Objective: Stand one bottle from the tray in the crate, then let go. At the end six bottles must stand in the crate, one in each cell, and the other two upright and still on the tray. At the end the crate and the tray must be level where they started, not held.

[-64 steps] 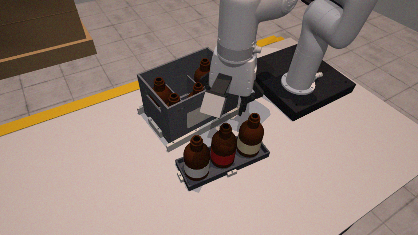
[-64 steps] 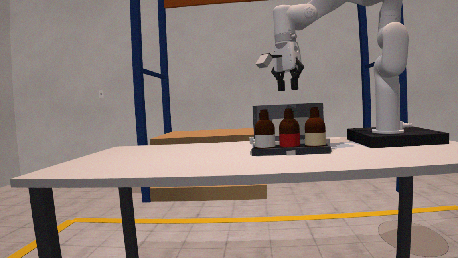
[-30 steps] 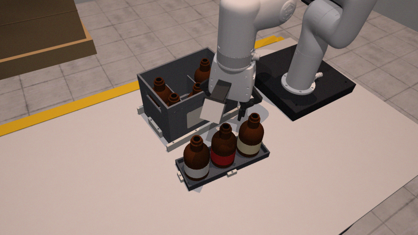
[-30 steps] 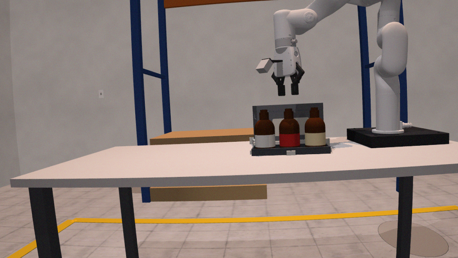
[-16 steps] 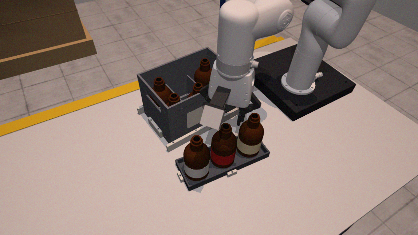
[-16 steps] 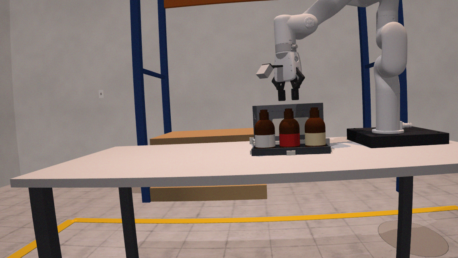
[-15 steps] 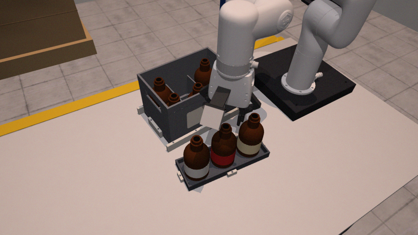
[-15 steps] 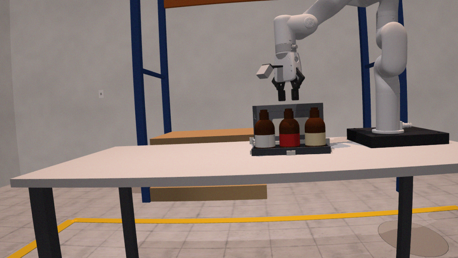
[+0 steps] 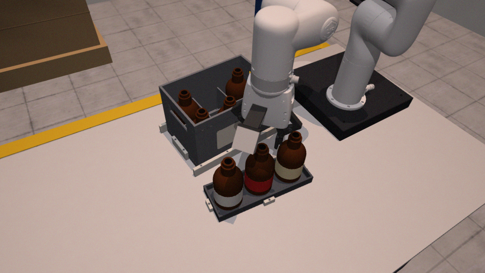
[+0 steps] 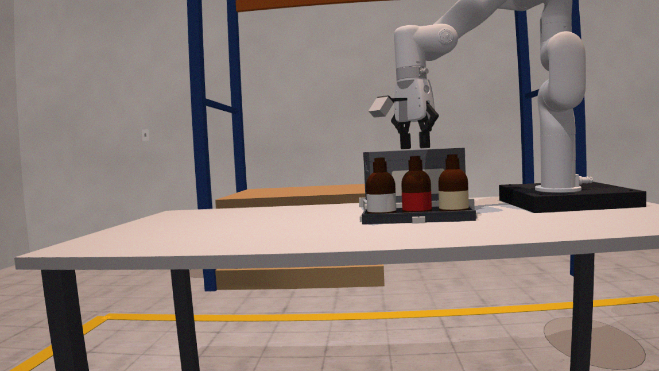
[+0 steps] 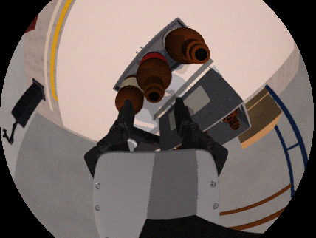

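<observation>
The dark tray lies 180 mm below my hand. Round my hand: dark grey crate (10 mm ahead, 230 mm to the right, 110 mm below).
</observation>
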